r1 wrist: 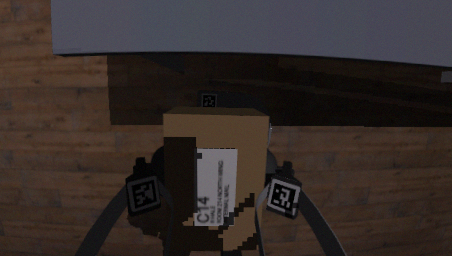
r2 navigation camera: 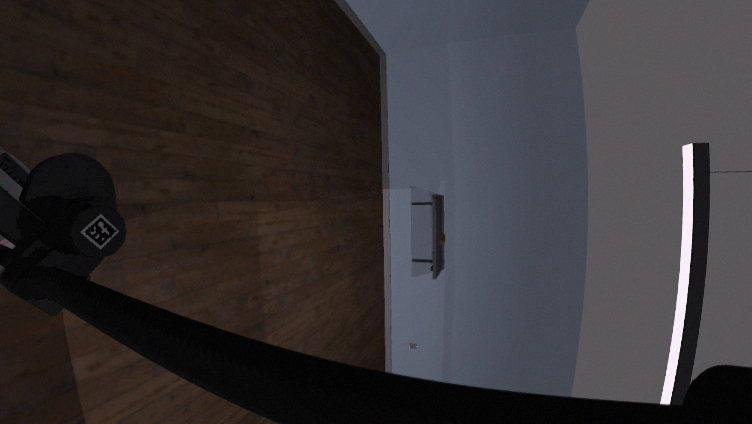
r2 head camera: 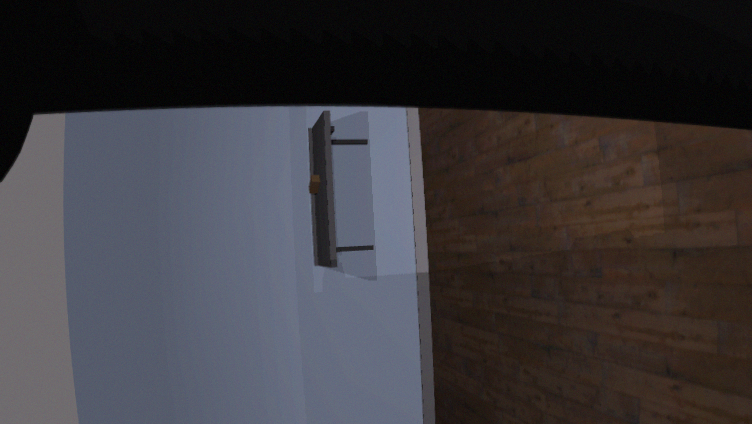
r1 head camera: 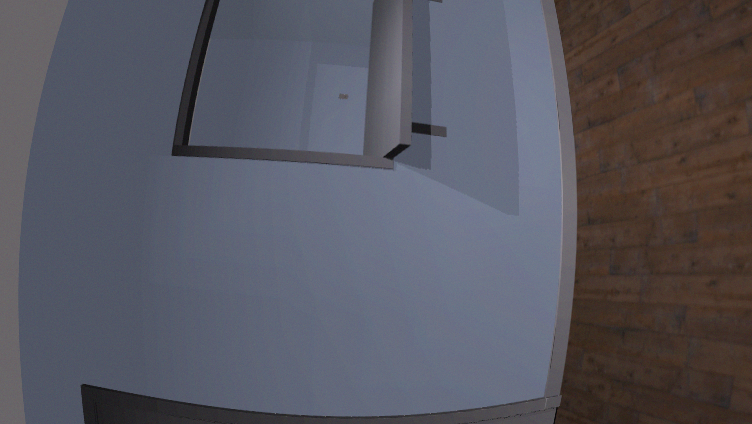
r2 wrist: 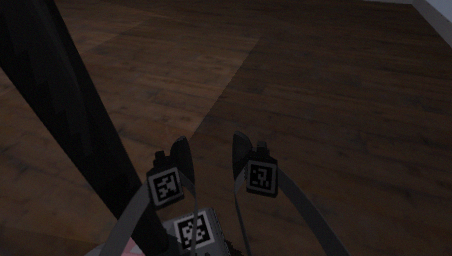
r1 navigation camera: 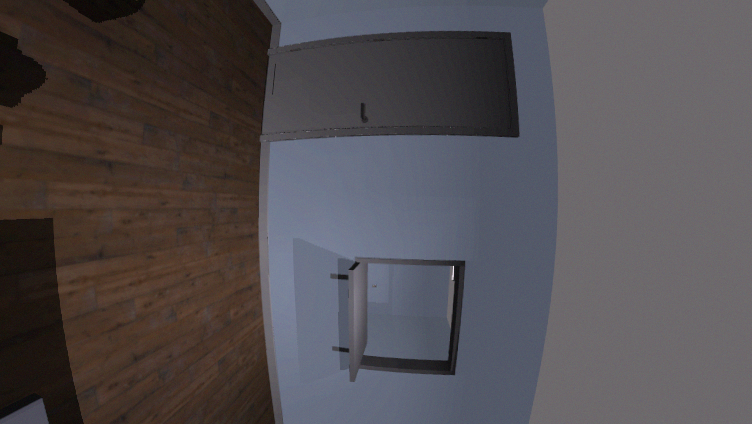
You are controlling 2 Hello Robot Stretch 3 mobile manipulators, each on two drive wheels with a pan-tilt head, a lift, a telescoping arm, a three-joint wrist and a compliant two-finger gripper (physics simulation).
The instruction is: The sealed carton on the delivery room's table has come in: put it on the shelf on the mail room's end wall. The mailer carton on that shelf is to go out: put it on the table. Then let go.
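Observation:
The sealed carton (r1 wrist: 217, 131), brown with a white label, is between the fingers of r1's gripper (r1 wrist: 215, 162), which is shut on it. It is held over the floor beside the delivery room's pale table (r1 wrist: 250, 25), whose edge crosses the top of the r1 wrist view. The mailer carton (r2 head camera: 314, 184) (r2 navigation camera: 442, 239) shows small and brown on the grey wall shelf (r2 head camera: 324, 226) (r2 navigation camera: 437, 210), far from r2. r2's gripper (r2 wrist: 212, 152) is open, its two fingers apart with floor showing between them.
A wall opening with a grey frame (r1 head camera: 284, 156) (r1 navigation camera: 458, 316) has a ledge (r1 head camera: 389, 79) (r1 navigation camera: 357, 316) on brackets. A grey door (r1 navigation camera: 394, 84) stands in the same wall. r2's black mast (r2 navigation camera: 263, 363) (r2 wrist: 75, 100) crosses its views. A wall outlet (r2 navigation camera: 413, 346) is near the shelf.

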